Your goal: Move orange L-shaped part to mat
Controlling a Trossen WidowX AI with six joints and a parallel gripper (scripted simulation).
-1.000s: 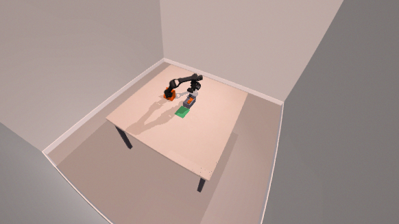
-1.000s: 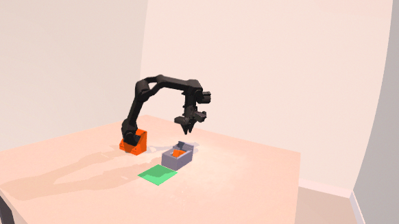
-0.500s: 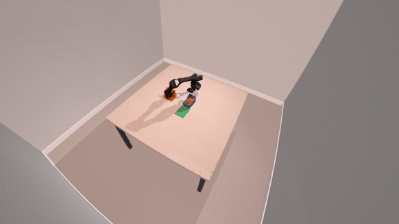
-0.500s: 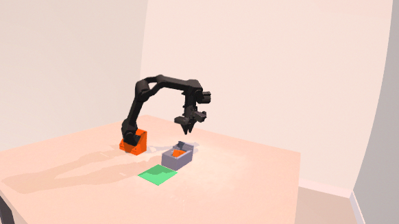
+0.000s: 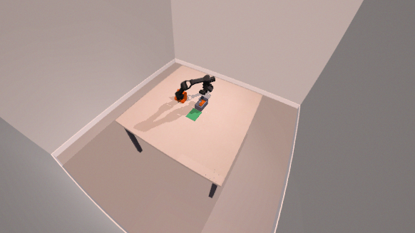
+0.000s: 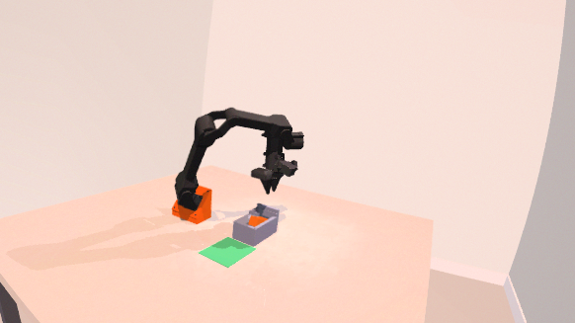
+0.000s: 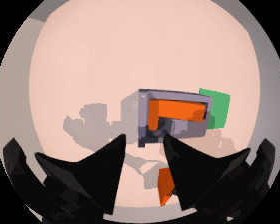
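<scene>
The orange L-shaped part is 1 cm behind my gripper tip, 5 cm to the right of it and 10 cm below it. From my gripper tip the other things lie so: green mat (3 cm behind, 22 cm to the right, 16 cm below).
</scene>
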